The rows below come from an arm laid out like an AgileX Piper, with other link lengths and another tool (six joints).
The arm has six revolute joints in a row. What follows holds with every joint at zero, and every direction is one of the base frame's.
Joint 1 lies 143.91 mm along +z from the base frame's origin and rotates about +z.
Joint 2 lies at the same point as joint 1 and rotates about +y.
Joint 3 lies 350.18 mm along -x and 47.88 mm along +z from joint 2 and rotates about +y.
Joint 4 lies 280.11 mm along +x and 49.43 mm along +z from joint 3 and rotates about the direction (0.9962, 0, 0.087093).
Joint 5 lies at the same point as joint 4 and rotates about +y.
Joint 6 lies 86.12 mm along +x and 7.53 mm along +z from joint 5 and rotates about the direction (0.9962, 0, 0.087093).
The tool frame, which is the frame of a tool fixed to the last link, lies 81.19 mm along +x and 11 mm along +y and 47.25 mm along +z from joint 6; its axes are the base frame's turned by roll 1.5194, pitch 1.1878 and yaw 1.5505 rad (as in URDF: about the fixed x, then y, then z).
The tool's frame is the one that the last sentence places.
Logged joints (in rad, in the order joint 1, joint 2, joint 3, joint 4, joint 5, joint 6), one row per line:
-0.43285, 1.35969, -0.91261, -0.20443, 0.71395, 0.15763
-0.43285, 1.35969, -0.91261, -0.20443, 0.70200, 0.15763
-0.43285, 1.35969, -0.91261, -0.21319, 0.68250, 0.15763
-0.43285, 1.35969, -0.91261, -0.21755, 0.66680, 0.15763
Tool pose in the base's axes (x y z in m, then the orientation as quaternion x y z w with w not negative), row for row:
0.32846, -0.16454, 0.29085, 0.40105, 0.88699, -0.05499, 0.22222
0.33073, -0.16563, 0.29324, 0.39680, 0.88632, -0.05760, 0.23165
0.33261, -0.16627, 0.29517, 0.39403, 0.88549, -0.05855, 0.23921
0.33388, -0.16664, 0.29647, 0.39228, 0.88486, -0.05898, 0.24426
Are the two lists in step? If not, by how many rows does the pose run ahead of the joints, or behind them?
The pose runs 1 row ahead of the joints: the pose in row i belongs to the joints in row i + 1.
